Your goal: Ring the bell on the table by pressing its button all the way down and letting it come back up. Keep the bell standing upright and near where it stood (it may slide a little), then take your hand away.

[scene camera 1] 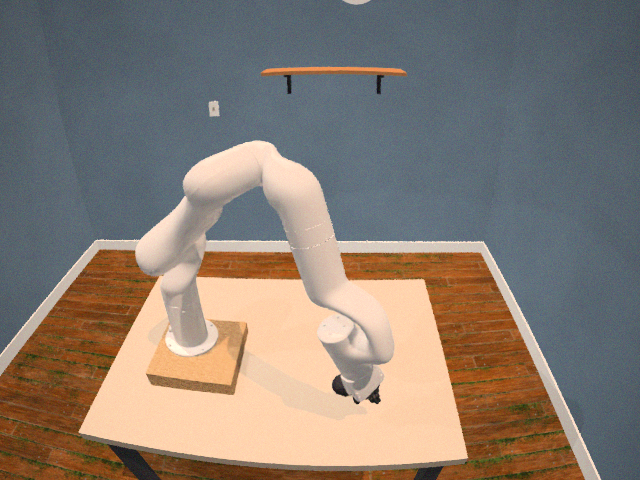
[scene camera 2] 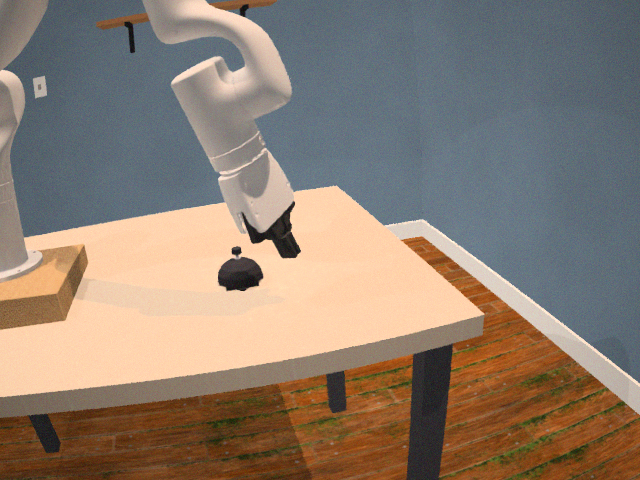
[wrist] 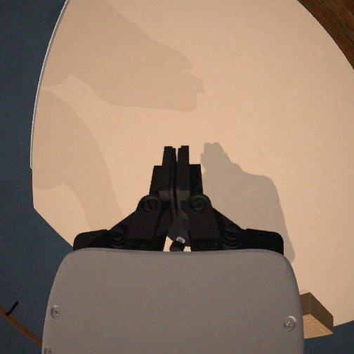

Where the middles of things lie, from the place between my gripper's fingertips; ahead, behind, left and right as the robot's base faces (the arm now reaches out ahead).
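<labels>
Relative to the black domed bell (scene camera 2: 241,273), my hand is 11 cm to the right of it, 8 cm past it and 5 cm above it.
</labels>
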